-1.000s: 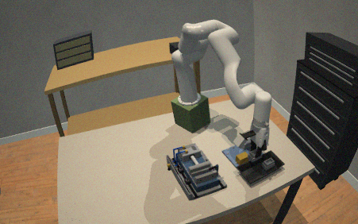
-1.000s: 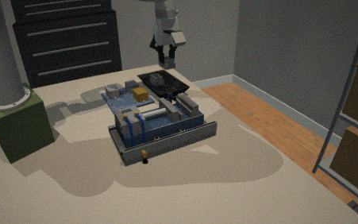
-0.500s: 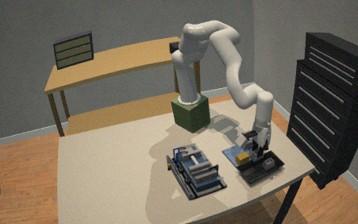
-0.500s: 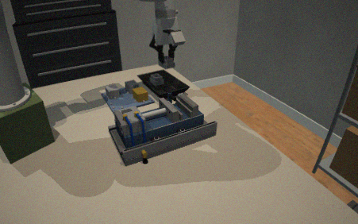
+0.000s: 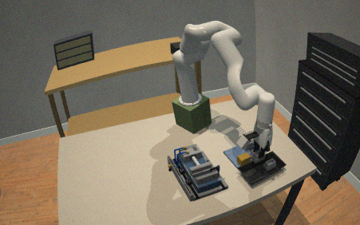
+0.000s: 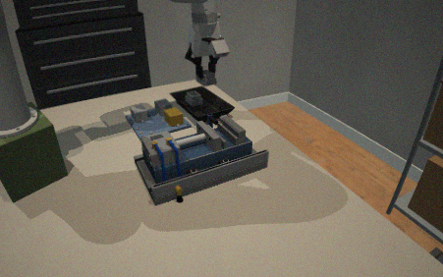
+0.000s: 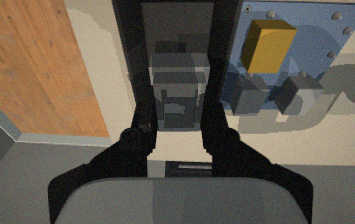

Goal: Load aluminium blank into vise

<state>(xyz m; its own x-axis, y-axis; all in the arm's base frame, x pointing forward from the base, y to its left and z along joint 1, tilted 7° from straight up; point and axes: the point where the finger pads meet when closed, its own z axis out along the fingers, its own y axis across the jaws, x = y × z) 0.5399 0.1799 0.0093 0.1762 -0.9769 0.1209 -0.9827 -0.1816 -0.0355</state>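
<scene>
My hand is 140 mm above the brass blank, 120 mm past it and 10 mm to the left of it.
</scene>
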